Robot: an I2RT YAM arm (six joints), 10 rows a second.
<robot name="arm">
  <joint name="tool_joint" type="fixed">
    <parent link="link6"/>
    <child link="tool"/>
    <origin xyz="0 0 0" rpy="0 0 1.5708"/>
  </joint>
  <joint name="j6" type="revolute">
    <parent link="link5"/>
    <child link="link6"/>
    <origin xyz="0.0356 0 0.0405" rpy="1.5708 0 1.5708"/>
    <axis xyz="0 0 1"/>
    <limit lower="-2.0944" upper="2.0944"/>
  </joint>
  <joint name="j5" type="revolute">
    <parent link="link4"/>
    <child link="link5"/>
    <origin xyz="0.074 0.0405 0.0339" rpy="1.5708 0 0"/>
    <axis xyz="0 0 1"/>
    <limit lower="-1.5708" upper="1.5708"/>
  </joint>
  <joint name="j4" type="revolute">
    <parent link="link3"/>
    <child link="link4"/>
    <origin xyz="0.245 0.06 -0.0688" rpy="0 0 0"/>
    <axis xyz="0 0 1"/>
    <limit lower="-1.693" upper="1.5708"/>
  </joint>
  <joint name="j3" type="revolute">
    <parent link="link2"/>
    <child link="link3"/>
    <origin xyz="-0.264 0 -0.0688" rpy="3.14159 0 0"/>
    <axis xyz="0 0 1"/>
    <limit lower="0" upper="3.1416"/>
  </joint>
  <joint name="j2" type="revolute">
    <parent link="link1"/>
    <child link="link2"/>
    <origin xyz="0.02 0.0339 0.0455" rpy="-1.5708 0 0"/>
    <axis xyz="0 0 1"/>
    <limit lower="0" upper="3.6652"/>
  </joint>
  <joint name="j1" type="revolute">
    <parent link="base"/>
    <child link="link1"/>
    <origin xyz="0 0 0.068" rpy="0 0 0"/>
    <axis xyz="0 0 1"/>
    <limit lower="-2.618" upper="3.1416"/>
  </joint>
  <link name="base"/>
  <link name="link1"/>
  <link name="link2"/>
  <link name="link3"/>
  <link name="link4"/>
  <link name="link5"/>
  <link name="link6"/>
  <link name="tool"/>
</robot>
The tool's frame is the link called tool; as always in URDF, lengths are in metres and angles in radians.
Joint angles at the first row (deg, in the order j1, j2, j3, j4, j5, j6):
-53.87 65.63 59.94 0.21 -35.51 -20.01
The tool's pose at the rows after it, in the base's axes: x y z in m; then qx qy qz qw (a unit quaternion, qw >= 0):
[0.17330 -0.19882 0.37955 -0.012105 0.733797 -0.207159 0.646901]
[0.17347 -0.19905 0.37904 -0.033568 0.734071 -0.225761 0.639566]
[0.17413 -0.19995 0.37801 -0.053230 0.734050 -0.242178 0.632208]
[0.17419 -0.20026 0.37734 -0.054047 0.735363 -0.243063 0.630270]
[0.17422 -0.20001 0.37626 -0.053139 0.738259 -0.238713 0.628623]
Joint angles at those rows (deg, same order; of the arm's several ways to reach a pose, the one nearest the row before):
-53.54 65.63 59.94 0.16 -36.60 -22.00
-53.54 65.69 59.94 0.03 -36.58 -25.47
-53.54 65.93 59.94 0.03 -36.58 -28.67
-53.56 66.00 59.94 -0.19 -36.51 -29.02
-53.54 66.00 59.94 -0.80 -36.67 -29.02

